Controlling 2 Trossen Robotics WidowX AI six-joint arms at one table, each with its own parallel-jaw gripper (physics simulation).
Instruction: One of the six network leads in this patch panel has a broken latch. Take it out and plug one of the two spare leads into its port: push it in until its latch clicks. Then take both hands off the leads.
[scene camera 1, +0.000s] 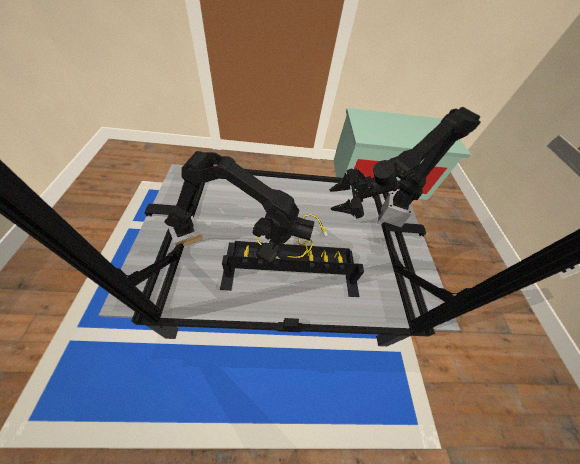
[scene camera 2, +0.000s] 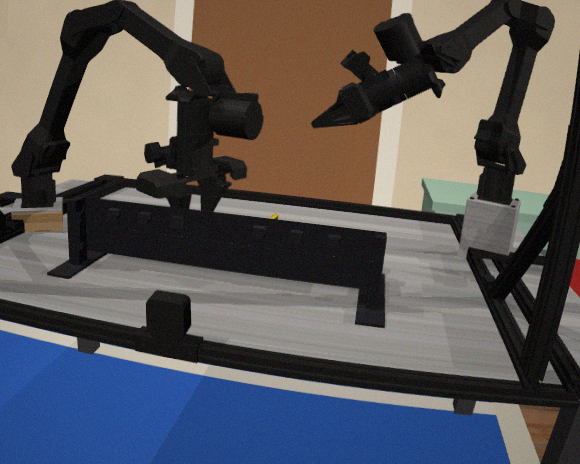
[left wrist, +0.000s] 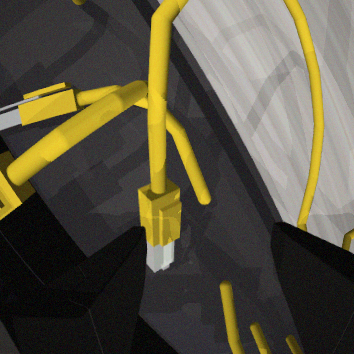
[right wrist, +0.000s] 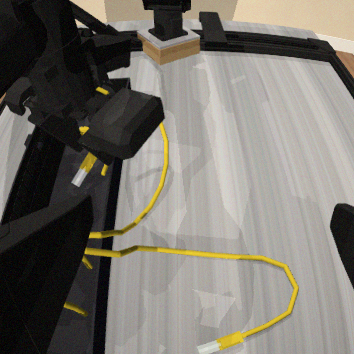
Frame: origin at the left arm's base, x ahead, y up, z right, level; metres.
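Seen in the pictures: left gripper, between the fingertips: (scene camera 1: 276, 249) (left wrist: 209, 236) (right wrist: 94, 155); right gripper, between the fingertips: (scene camera 1: 330, 199) (scene camera 2: 316, 124) (right wrist: 219, 212); left arm's base, origin of its link: (scene camera 1: 183, 228) (scene camera 2: 37, 203) (right wrist: 167, 32); right arm's base, origin of its link: (scene camera 1: 400, 202) (scene camera 2: 495, 199).
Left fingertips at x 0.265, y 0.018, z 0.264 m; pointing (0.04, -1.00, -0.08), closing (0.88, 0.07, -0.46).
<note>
Offsets run from my left fingertips to a thing's middle. "spot": to the spot under its first point. Level surfaces: height alone.
The black patch panel @(dx +0.028, dy -0.008, dz +0.071 m) (scene camera 1: 295, 265) (scene camera 2: 225, 250) (right wrist: 102, 300) stands on the table. Yellow leads @(dx -0.119, dy +0.031, dz -0.012 m) (scene camera 1: 246, 251) @(dx +0.166, dy +0.031, dz +0.170 m) (scene camera 1: 340, 257) sit in it. My left gripper (scene camera 2: 194, 207) (left wrist: 209, 236) is partly open, low over the panel's left half. One spare lead's plug @(dx -0.007, dy -0.021, dz +0.017 m) (left wrist: 160, 215) (right wrist: 89, 162) hangs close beside its left finger, not gripped. A loose plug @(spot: dx -0.075, dy -0.027, dz -0.013 m) (left wrist: 50, 105) with a thin grey strip along its clear tip lies tilted inside the panel; another plug @(spot: dx -0.060, dy +0.029, dz -0.002 m) (left wrist: 10, 187) shows partly at the view's left edge. The other spare lead's plug @(dx +0.249, dy -0.051, dz -0.009 m) (scene camera 1: 324, 230) (right wrist: 231, 341) lies behind the panel. My right gripper (scene camera 1: 331, 199) (right wrist: 219, 212) is wide open, high and empty.
A black frame (scene camera 1: 225, 324) edges the table @(dy -0.062 m) (scene camera 1: 280, 305). A small black block (scene camera 2: 168, 315) sits on its front bar. A wooden block (scene camera 2: 37, 221) (right wrist: 172, 54) is at the left arm's base. A green cabinet (scene camera 1: 385, 132) stands behind on the right.
</note>
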